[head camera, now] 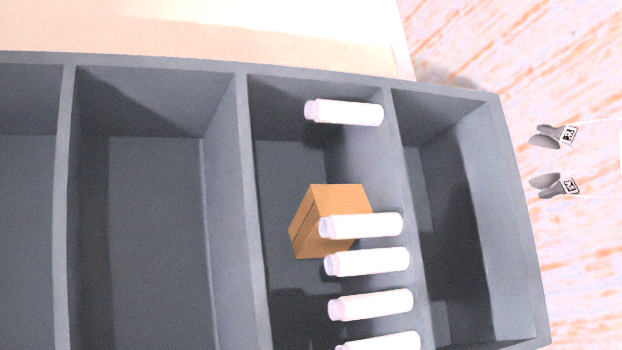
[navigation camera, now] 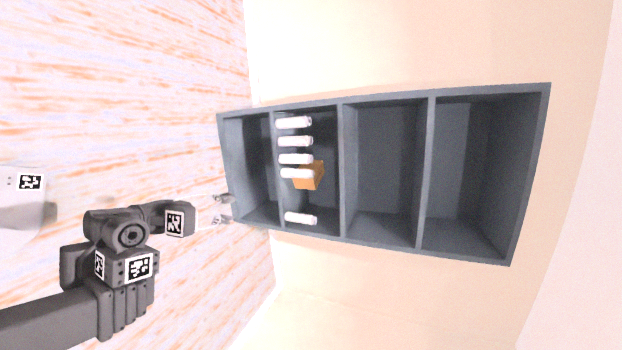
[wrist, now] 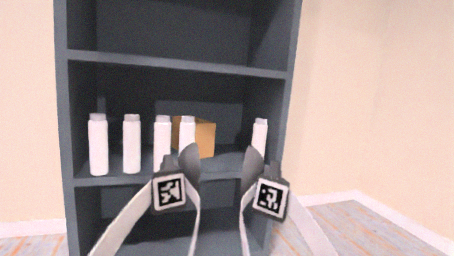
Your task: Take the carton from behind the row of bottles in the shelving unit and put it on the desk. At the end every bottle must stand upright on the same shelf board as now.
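Frame: origin at the robot's base, x ahead, y left, z up, level; millimetres.
Seen in the pictures: gripper, fingertip midpoint: [head camera: 532, 162] [navigation camera: 233, 207] [wrist: 221, 162].
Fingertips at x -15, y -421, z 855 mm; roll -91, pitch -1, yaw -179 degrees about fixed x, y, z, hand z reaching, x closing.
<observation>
A point is followed by its place in that frame.
The orange-brown carton [head camera: 337, 197] {x 70, y -1361, z 638 mm} [navigation camera: 306, 183] {x 76, y -1356, z 648 mm} [wrist: 205, 139] {x 75, y -1357, z 633 mm} stands on a board of the grey shelving unit [head camera: 245, 150] {x -57, y -1201, z 977 mm} [navigation camera: 341, 165] {x 193, y -1115, z 975 mm} [wrist: 61, 125] {x 549, y -993, z 733 mm}, behind the row. Several white bottles stand upright along that board's front. One bottle [head camera: 365, 225] {x 135, y -1153, z 658 mm} [navigation camera: 297, 173] {x 137, y -1154, z 668 mm} [wrist: 187, 132] {x 134, y -1154, z 708 mm} partly covers the carton. In the wrist view, the rightmost bottle [head camera: 347, 112] {x -179, y -1260, z 659 mm} [navigation camera: 300, 218] {x -179, y -1261, z 664 mm} [wrist: 259, 136] {x -179, y -1260, z 692 mm} stands apart across a wide gap. My gripper [head camera: 537, 161] {x -15, y -421, z 855 mm} [navigation camera: 226, 208] {x -15, y -421, z 855 mm} [wrist: 221, 162] {x -15, y -421, z 855 mm} is open and empty, outside the unit's front; in the wrist view its fingertips overlap the lower part of the gap. The desk does not show.
A shelf board [wrist: 175, 63] {x 186, y -1117, z 976 mm} runs above the bottles, with a lower compartment below them. Side panels close both ends of the bottle compartment. The wrist and arm [navigation camera: 50, 312] {x -81, y -71, z 966 mm} show at lower left in the navigation view. A pale wall [wrist: 360, 100] {x -1092, y -2055, z 879 mm} stands beside and behind the unit.
</observation>
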